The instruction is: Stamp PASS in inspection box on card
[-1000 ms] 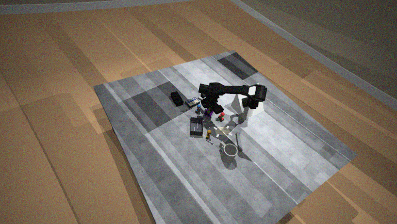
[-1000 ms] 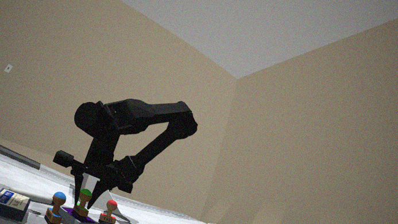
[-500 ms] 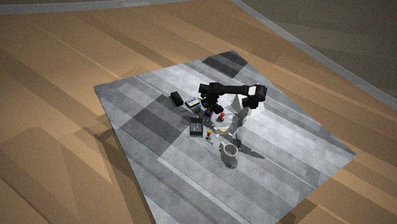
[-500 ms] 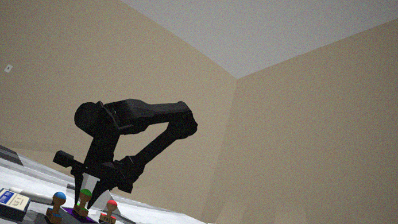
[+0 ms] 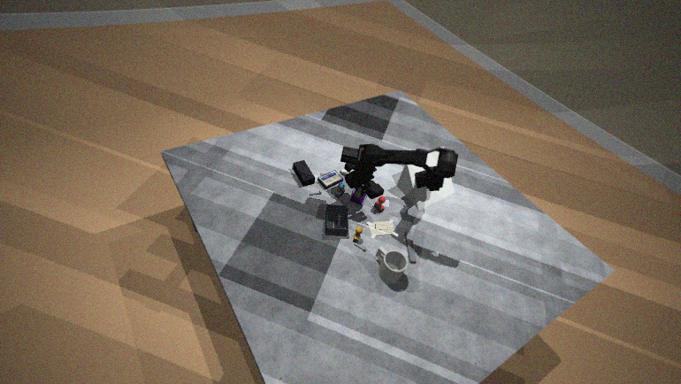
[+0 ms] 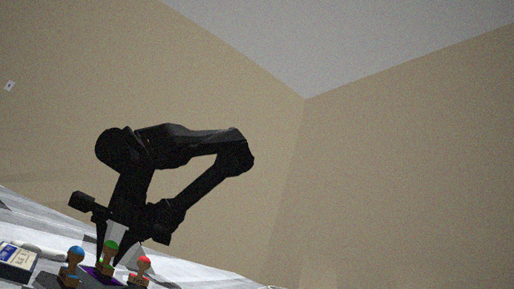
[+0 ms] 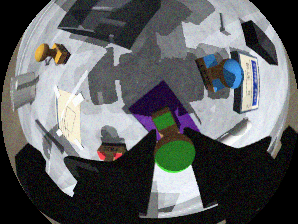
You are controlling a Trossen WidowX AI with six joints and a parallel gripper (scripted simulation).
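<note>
Right now my gripper tip is 3 cm above the purple ink pad. Also, from my gripper tip: red-knobbed stamp: 5 cm behind, 8 cm to the left, 2 cm below; green-knobbed stamp: right at my gripper tip; blue-knobbed stamp: 6 cm ahead, 5 cm to the right, 2 cm below.
</note>
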